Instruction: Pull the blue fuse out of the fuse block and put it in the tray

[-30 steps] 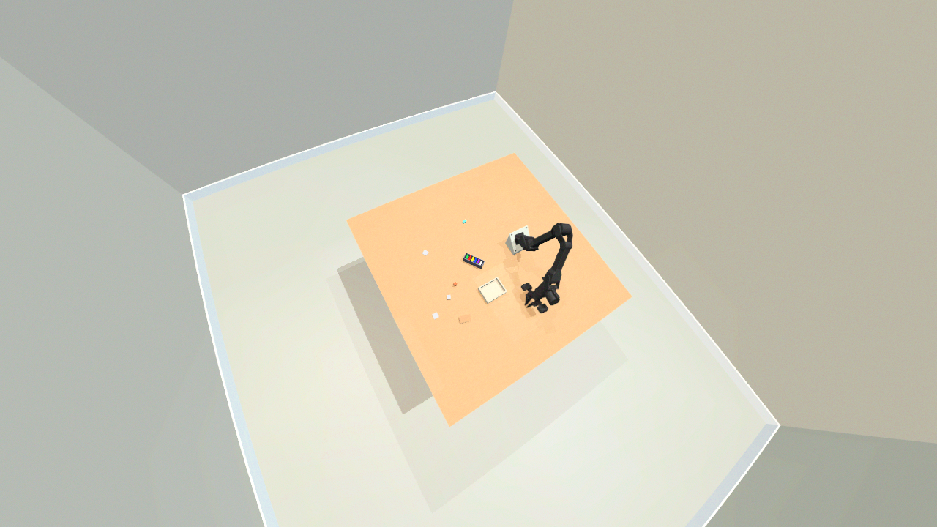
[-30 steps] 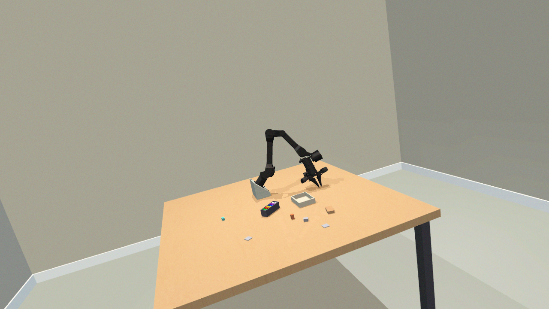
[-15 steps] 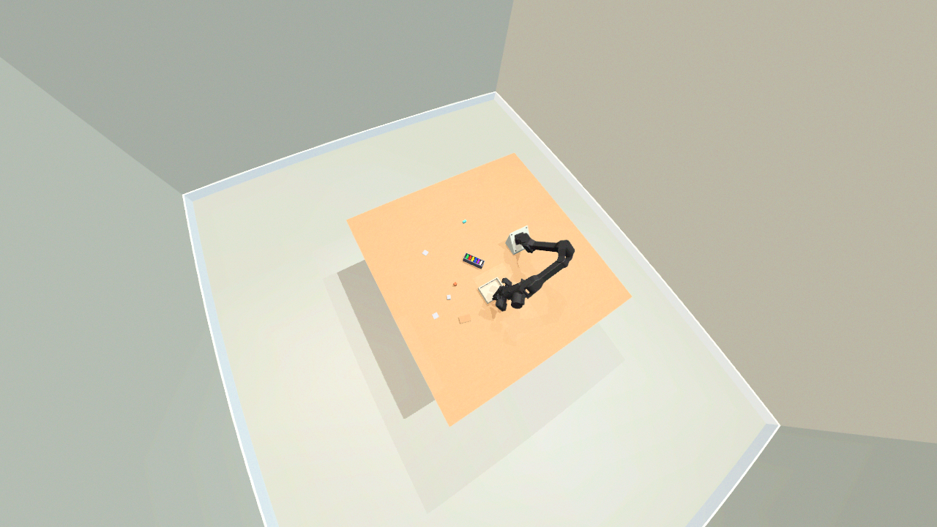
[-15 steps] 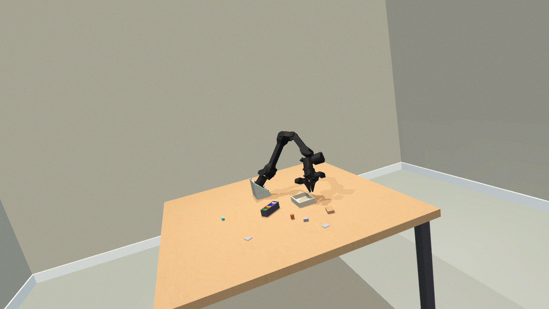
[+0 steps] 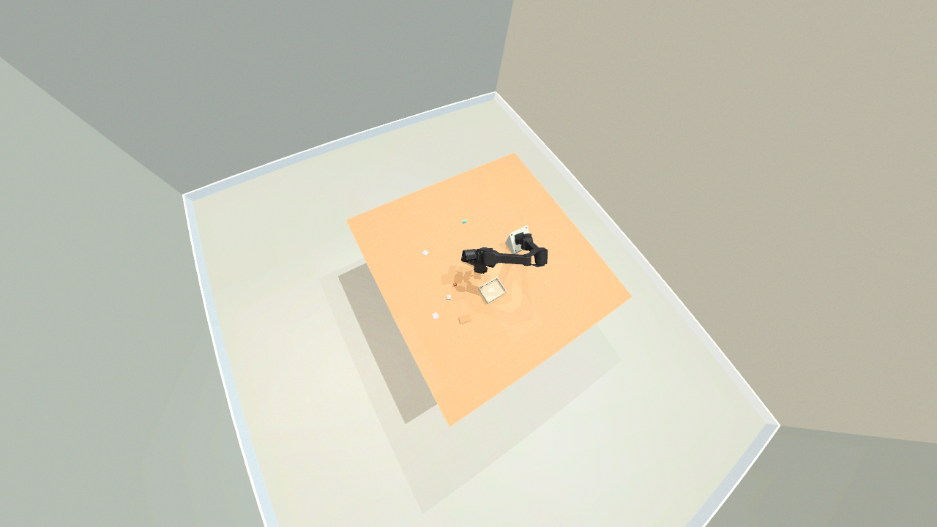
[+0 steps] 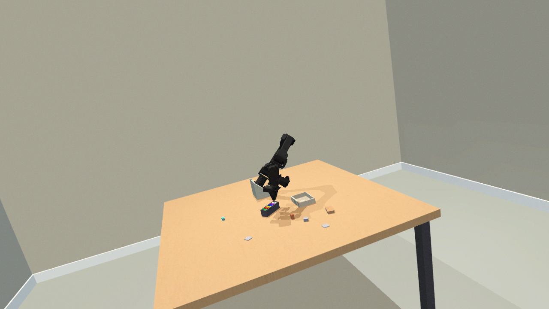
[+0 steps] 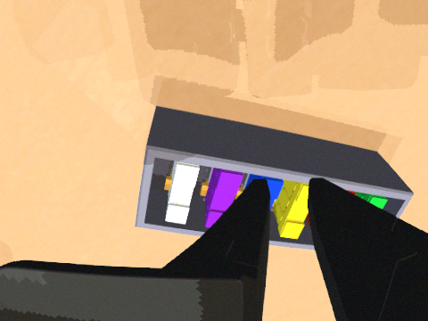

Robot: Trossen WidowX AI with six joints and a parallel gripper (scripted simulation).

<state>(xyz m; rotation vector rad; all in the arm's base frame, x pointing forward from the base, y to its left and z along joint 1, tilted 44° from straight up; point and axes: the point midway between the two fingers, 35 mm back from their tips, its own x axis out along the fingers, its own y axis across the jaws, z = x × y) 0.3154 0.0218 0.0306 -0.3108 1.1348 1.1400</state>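
My gripper tip is now 2 cm past the blue fuse, 2 cm to the left of it and 4 cm above it. Round my gripper tip: tray: 3 cm behind, 17 cm to the left, 7 cm below.
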